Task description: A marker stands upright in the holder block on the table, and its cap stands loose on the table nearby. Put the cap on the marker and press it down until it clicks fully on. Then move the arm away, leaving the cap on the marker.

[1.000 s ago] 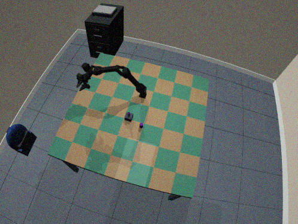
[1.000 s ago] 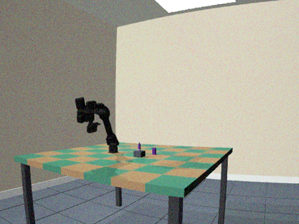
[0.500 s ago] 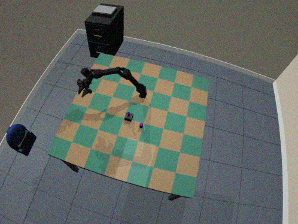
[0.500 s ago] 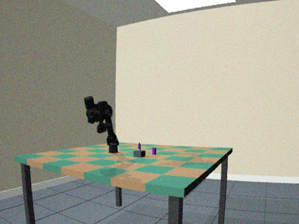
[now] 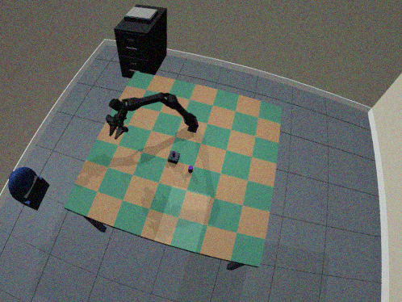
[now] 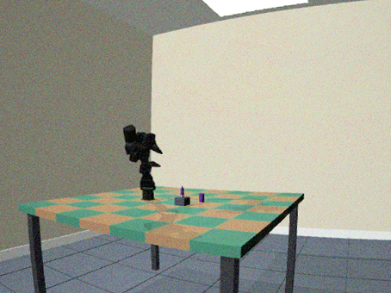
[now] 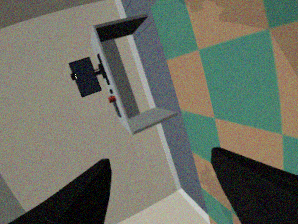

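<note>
Now: gripper tip 490 mm to the right of the purple cap, 230 mm above it and 50 mm past it. Round my gripper tip: purple marker: 360 mm to the left, 180 mm below, 110 mm behind; holder block: 360 mm to the left, 240 mm below, 110 mm behind.
</note>
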